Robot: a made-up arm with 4 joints.
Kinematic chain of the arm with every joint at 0, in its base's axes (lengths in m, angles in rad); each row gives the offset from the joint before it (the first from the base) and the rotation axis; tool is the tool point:
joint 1: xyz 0 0 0.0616 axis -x
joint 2: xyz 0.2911 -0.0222 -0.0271 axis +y
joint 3: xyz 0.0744 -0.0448 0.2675 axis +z
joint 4: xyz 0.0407 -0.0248 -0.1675 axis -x
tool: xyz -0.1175 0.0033 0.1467
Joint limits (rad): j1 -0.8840..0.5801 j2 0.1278..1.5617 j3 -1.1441..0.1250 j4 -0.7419..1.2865
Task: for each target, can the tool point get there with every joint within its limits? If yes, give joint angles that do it. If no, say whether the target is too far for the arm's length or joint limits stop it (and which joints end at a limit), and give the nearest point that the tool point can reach.
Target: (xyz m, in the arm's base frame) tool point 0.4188 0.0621 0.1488
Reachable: yes | joints 0.0698 0.6219 -0.3255 1.0456
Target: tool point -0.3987 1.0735 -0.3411
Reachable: no: too far | nearest point 0.4304 0.1678 -0.0096 | short by 1.272 m
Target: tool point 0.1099 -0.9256 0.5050
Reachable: no: too far | nearest point 0.3275 -0.2398 0.1765 | short by 0.791 m
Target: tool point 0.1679 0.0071 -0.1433
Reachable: no: joint limits stop it (at a limit: joint 2, joint 3, joint 4) | nearest point 0.4304 0.0063 -0.1206 | short by 0.264 m
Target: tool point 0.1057 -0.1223 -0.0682
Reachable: no: joint limits stop it (at a limit: joint 1, joint 2, joint 4) | nearest point 0.2603 -0.2240 0.0865 | short by 0.241 m
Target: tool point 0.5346 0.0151 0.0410
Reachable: yes | joints -0.2358 1.3483 -0.9614 0.3180
